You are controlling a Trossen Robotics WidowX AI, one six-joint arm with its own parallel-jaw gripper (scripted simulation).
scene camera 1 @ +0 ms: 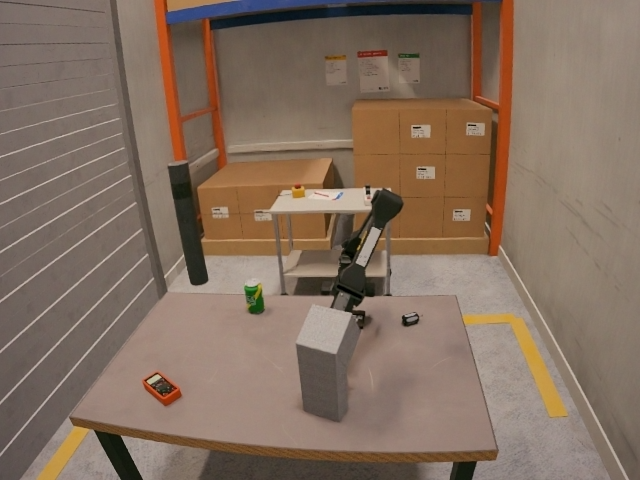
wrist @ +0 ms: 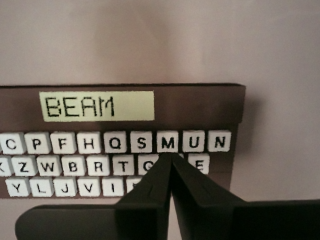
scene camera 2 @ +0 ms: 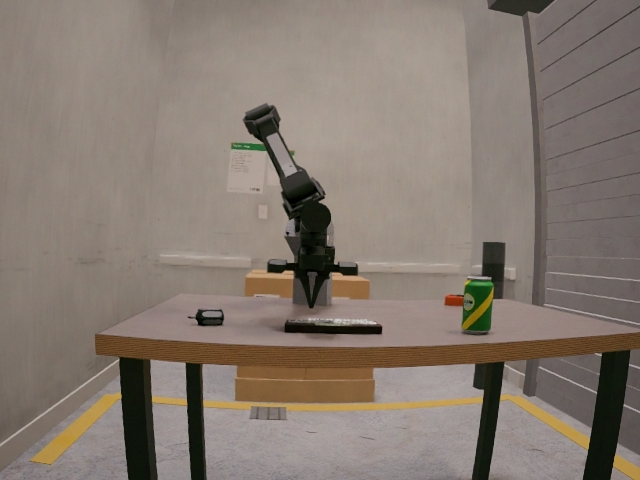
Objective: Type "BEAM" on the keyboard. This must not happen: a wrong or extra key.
Labels:
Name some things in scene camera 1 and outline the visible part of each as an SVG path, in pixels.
An orange multimeter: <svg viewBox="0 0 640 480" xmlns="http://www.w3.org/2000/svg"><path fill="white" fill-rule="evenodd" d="M157 371L143 379L143 385L148 392L163 405L167 406L181 397L182 394L177 385Z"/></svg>

